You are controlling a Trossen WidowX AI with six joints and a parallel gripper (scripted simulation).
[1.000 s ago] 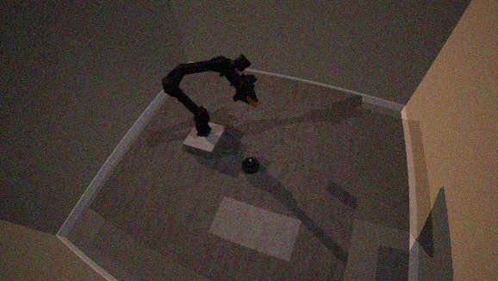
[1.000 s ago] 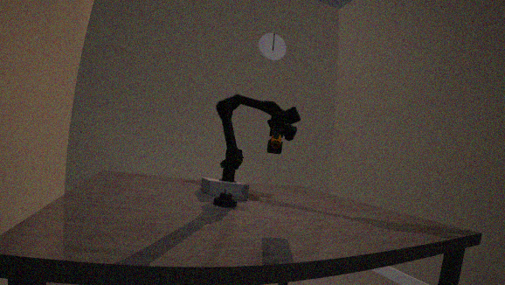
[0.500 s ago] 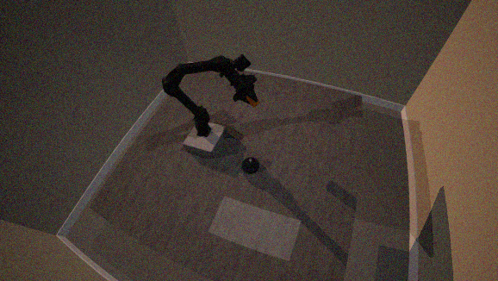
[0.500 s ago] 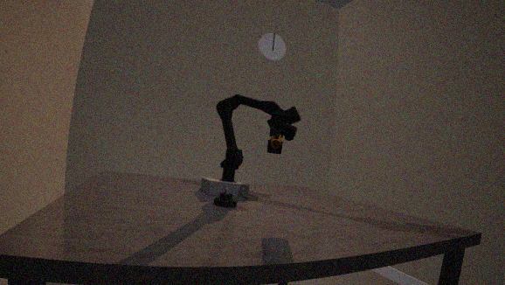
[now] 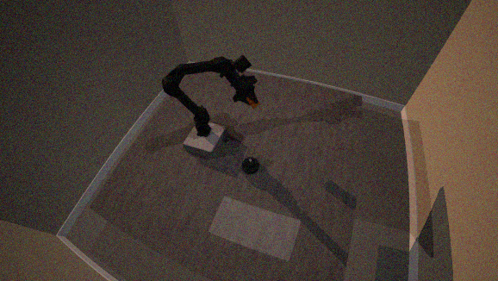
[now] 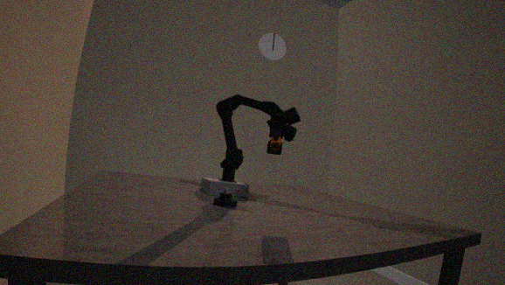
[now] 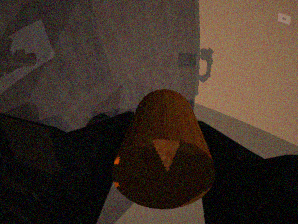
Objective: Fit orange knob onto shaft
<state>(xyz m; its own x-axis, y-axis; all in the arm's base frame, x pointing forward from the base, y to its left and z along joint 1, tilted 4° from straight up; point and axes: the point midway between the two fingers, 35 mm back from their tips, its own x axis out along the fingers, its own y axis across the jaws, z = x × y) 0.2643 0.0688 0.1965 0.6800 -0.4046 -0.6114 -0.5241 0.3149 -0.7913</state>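
Now: the orange knob 2 cm to the left of my gripper tip, 2 cm behind it and 2 cm above it. From my gripper tip the other things lie so: dark round pedestal 21 cm below, 19 cm to the right, 1 cm ahead.
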